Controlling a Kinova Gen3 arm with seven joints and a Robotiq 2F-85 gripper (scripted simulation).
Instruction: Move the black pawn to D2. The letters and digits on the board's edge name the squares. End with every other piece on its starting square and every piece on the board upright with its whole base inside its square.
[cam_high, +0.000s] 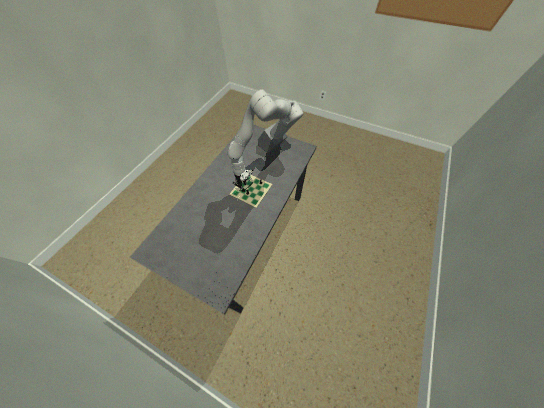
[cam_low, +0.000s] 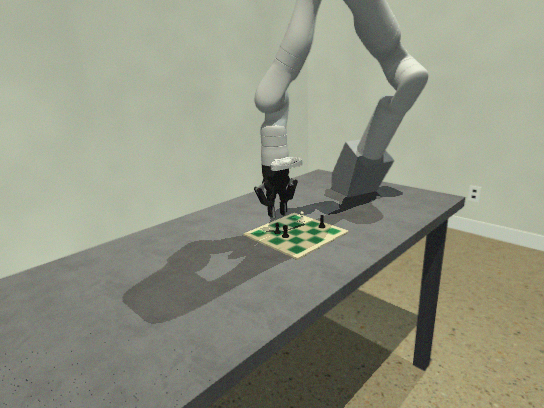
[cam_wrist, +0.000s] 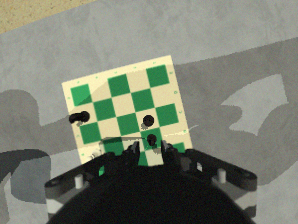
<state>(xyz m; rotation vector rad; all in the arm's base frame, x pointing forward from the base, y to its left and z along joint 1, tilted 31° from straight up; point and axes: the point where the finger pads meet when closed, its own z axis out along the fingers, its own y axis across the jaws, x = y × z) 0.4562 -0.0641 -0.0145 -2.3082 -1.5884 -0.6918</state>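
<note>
Right now my hand is 6 cm above the black pawn. From my hand the other things lie so: white piece: 11 cm behind, 1 cm to the left, 6 cm below; green-and-cream chessboard: 3 cm behind, 4 cm to the left, 7 cm below.
</note>
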